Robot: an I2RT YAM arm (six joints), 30 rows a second.
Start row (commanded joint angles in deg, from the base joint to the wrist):
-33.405 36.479 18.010 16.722 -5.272 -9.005
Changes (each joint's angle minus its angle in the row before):
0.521 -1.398 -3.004 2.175 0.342 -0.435
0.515 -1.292 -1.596 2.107 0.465 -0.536
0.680 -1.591 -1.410 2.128 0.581 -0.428
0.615 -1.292 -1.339 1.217 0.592 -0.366
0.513 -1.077 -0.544 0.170 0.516 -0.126
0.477 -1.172 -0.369 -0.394 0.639 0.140
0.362 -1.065 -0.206 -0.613 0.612 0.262
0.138 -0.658 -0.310 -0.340 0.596 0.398
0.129 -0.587 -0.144 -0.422 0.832 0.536
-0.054 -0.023 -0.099 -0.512 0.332 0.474
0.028 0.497 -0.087 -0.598 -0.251 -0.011
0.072 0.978 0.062 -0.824 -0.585 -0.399
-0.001 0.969 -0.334 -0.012 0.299 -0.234
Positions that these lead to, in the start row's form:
-32.884 35.081 15.006 18.897 -4.930 -9.440
-32.369 33.789 13.410 21.004 -4.465 -9.976
-31.689 32.198 12.000 23.132 -3.884 -10.404
-31.074 30.906 10.661 24.349 -3.292 -10.770
-30.561 29.829 10.117 24.519 -2.776 -10.896
-30.084 28.657 9.748 24.125 -2.137 -10.756
-29.722 27.592 9.542 23.512 -1.525 -10.494
-29.584 26.934 9.232 23.172 -0.929 -10.096
-29.455 26.347 9.088 22.750 -0.097 -9.560
-29.509 26.324 8.989 22.238 0.235 -9.086
-29.481 26.821 8.902 21.640 -0.016 -9.097
-29.409 27.799 8.964 20.816 -0.601 -9.496
-29.410 28.768 8.630 20.804 -0.302 -9.730

